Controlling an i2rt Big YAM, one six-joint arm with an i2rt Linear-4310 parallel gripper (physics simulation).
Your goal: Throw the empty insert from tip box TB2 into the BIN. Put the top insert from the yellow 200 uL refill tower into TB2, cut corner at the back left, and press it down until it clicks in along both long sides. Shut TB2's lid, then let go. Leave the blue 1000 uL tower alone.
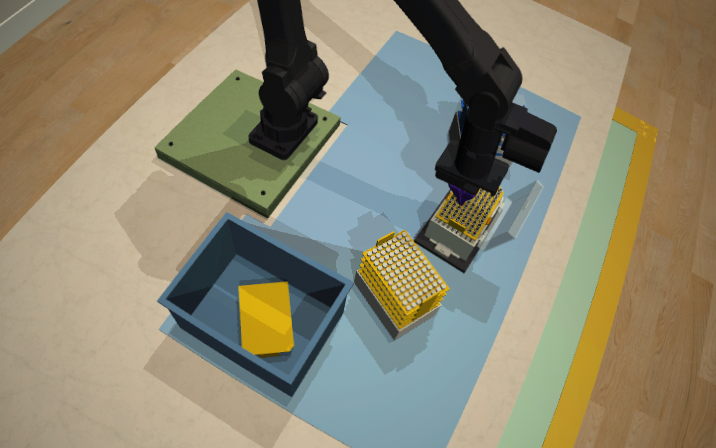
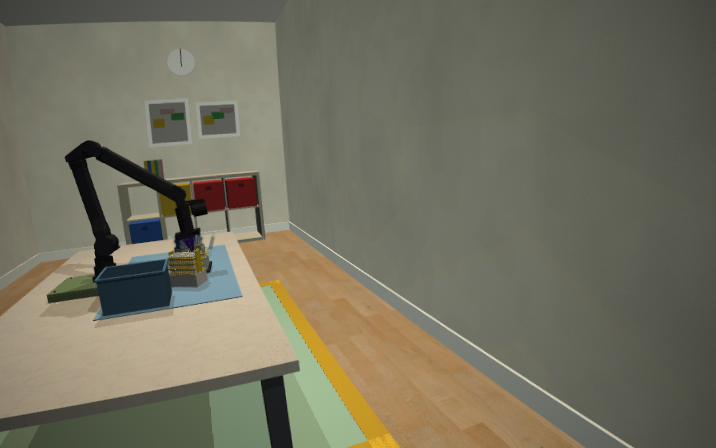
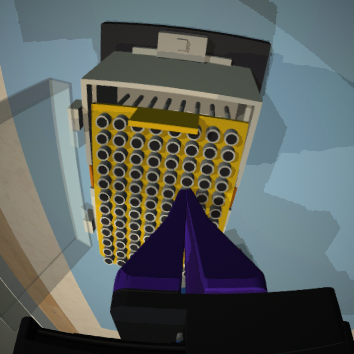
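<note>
My gripper (image 1: 462,202) (image 3: 184,197) is shut and empty, fingertips together over the yellow insert (image 1: 479,212) (image 3: 127,165) in tip box TB2 (image 1: 453,238) (image 3: 170,77). Whether they touch it is unclear. The insert sits high, with tips showing below its edge at the latch-side wall; its far end is hidden by the fingers. TB2's clear lid (image 1: 525,210) (image 3: 66,165) stands open on the hinge side. The yellow refill tower (image 1: 403,272) (image 2: 183,264) stands between TB2 and the BIN (image 1: 227,349) (image 2: 134,291). A yellow insert (image 1: 265,322) lies in the BIN.
Parts of the blue 1000 uL tower (image 1: 460,112) show behind my arm, beyond TB2. The green base plate (image 1: 205,126) (image 2: 71,288) carries the arm's base at the left. All the boxes stand on a blue mat (image 1: 380,195) on the table.
</note>
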